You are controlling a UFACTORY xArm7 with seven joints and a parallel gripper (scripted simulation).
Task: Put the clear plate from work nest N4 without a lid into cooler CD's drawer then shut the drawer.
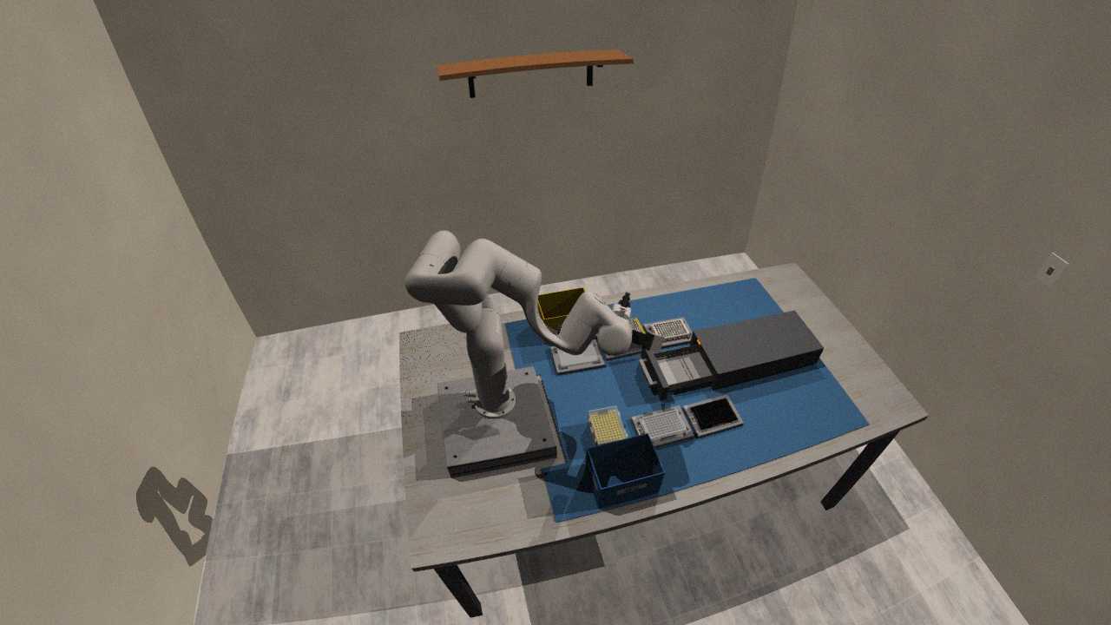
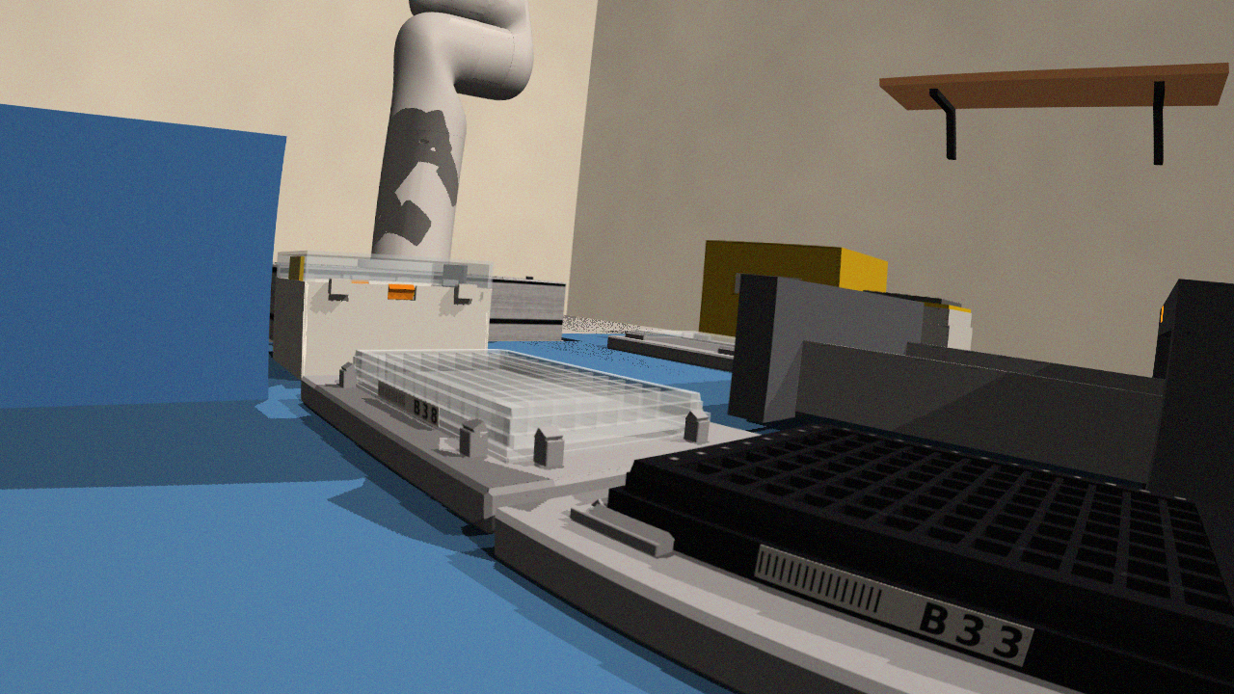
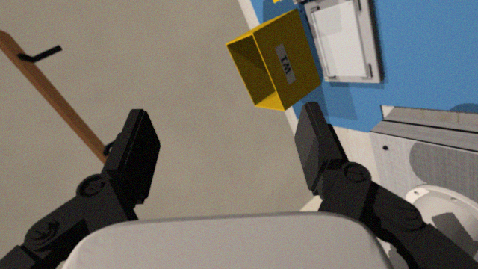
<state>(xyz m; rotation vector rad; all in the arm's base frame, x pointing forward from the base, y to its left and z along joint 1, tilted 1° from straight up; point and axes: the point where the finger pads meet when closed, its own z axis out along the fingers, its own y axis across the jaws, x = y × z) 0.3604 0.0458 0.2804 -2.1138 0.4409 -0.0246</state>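
Now: hand 14 cm short of the clear plate, 13 cm to the left of it and 32 cm above it. From my hand the other things lie so: grey work nest 14 cm ahead, 13 cm to the right, 33 cm below; then flat white cover 10 cm behind, 18 cm to the left, 32 cm below; then tip box 3 cm behind, 15 cm to the right, 29 cm below.
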